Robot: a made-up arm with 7 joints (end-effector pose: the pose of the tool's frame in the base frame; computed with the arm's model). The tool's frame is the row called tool.
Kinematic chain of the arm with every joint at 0, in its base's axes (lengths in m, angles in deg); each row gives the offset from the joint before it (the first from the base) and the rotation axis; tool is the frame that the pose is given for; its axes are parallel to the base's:
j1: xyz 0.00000 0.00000 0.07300 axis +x
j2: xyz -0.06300 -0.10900 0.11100 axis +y
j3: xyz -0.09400 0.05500 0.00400 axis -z
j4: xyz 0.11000 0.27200 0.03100 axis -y
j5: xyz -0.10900 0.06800 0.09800 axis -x
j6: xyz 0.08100 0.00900 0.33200 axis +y
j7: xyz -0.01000 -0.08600 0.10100 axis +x
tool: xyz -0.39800 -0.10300 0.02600
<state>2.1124 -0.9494 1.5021 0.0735 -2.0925 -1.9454 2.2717</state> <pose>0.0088 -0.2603 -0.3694 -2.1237 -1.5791 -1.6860</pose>
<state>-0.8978 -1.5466 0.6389 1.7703 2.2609 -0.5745 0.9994</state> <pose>0.3130 0.5110 0.0369 0.6761 2.5039 1.4409</pose>
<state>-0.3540 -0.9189 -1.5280 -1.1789 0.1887 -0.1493 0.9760</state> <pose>-0.7353 0.3484 0.1771 -0.8600 0.5455 0.6558</pose>
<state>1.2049 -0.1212 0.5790 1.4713 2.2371 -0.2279 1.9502</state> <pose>0.2517 0.3615 0.3437 0.2735 -0.7312 -1.1921</pose>
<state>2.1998 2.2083 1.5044 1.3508 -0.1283 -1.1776 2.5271</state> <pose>-0.3281 0.0184 0.0387 -2.3599 0.1589 -1.2796</pose>
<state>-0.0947 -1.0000 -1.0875 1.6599 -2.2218 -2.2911 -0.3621</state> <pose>-0.4626 0.2307 -0.1790 2.5677 0.1643 0.4660</pose>
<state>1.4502 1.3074 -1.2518 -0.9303 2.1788 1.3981 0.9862</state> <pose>-0.3768 -1.1400 0.3989 0.0411 -0.1827 1.1038</pose>
